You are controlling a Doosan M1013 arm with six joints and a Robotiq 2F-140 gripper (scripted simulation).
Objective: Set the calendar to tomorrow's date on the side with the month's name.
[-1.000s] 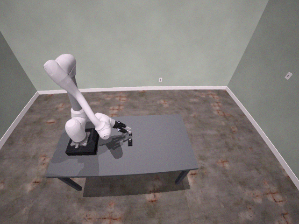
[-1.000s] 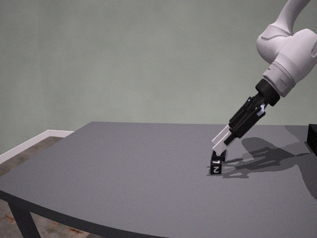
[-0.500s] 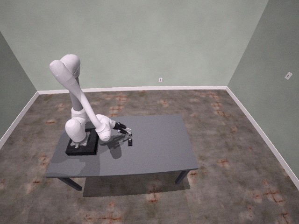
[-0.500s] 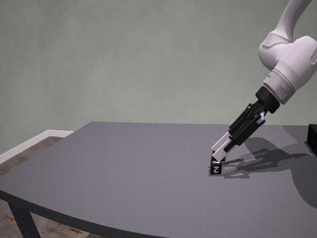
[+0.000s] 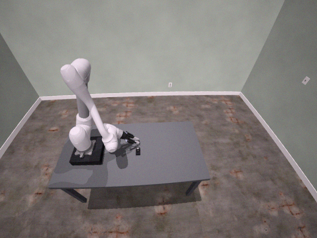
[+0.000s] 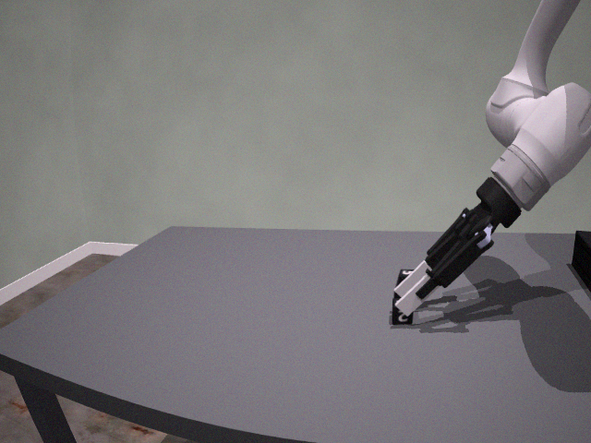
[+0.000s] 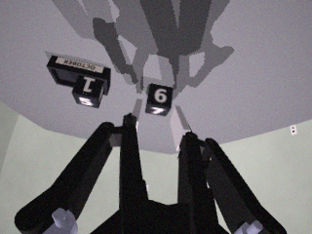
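Right now my hand is 20 mm short of the black number cube and 40 mm above it. The rest, counted from my hand: tray: 20 mm ahead, 110 mm to the right, 40 mm below.
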